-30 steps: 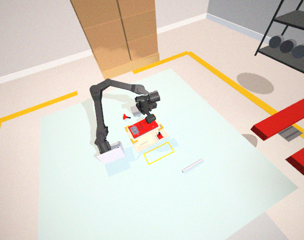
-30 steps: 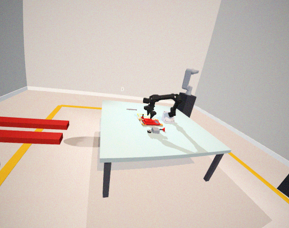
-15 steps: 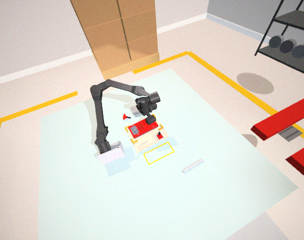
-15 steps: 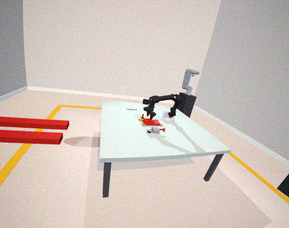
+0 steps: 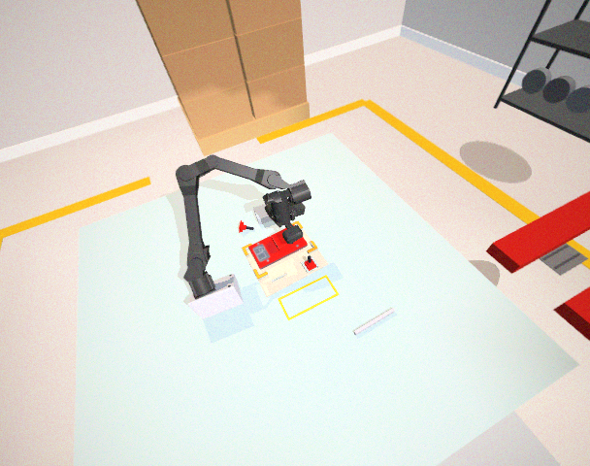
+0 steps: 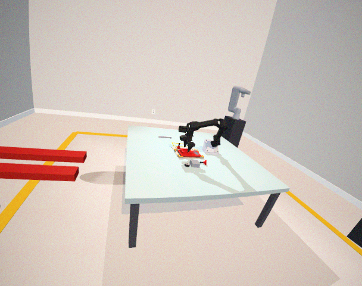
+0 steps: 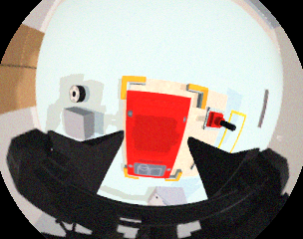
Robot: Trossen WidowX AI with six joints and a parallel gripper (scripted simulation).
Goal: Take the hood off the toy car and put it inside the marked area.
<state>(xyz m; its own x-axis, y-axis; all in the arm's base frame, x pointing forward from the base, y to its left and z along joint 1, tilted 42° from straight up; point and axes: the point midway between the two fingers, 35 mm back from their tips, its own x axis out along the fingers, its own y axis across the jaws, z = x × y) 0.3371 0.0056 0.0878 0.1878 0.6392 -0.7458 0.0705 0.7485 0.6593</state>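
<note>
My gripper tip is 20 mm above the red hood. The rest, counted from my gripper tip: thin grey bar: 60 mm ahead, 420 mm to the right, 50 mm below.
</note>
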